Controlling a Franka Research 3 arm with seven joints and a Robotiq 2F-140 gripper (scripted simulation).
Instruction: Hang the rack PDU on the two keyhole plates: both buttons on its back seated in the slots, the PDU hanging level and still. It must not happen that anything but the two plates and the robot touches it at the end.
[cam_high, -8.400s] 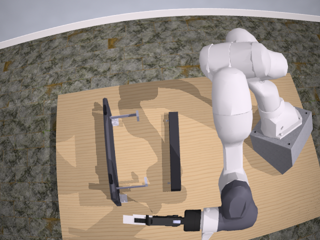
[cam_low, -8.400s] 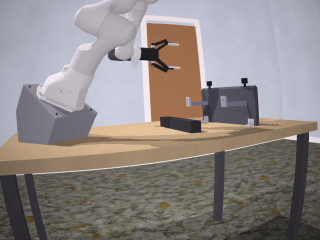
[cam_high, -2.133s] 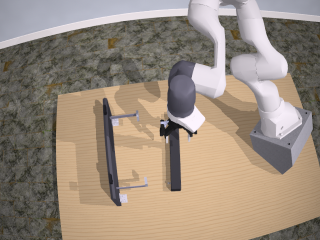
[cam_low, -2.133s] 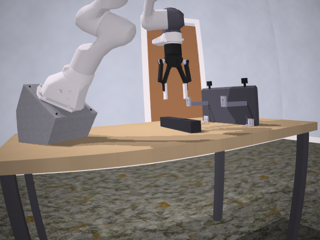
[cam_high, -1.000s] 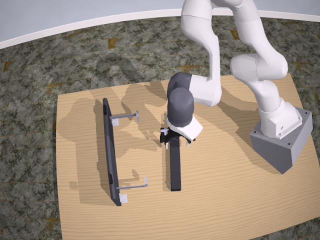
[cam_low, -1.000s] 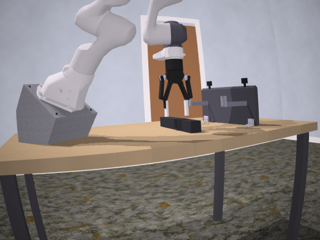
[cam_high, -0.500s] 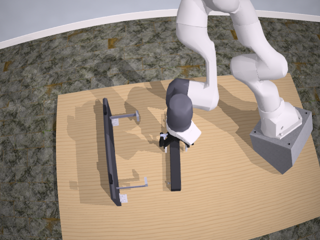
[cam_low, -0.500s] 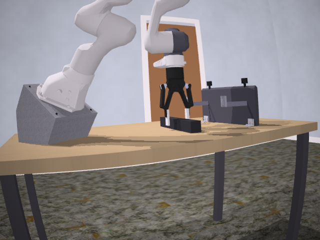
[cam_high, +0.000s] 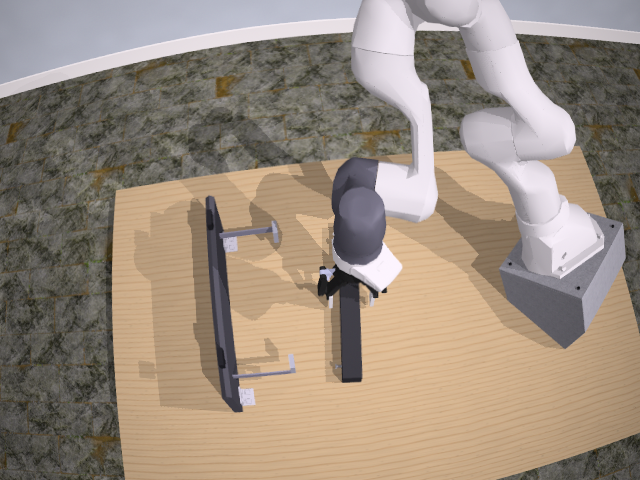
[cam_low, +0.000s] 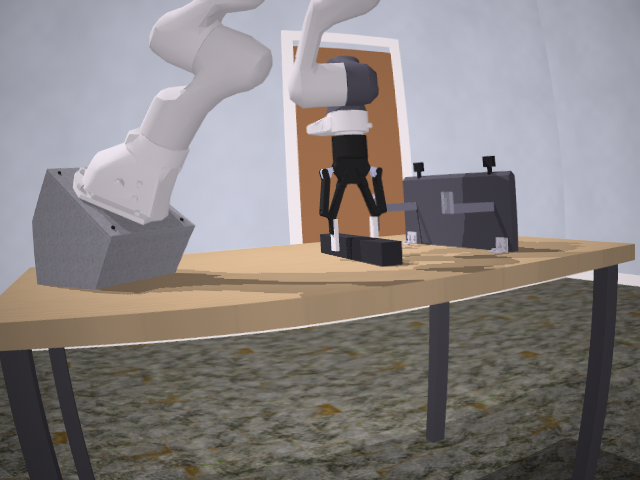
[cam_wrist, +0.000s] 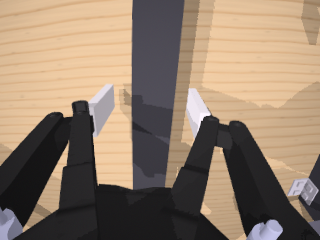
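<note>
The rack PDU is 2 cm ahead of my hand and 2 cm below it. Round my hand: dark upright panel: 28 cm ahead, 3 cm to the right, 4 cm above.
</note>
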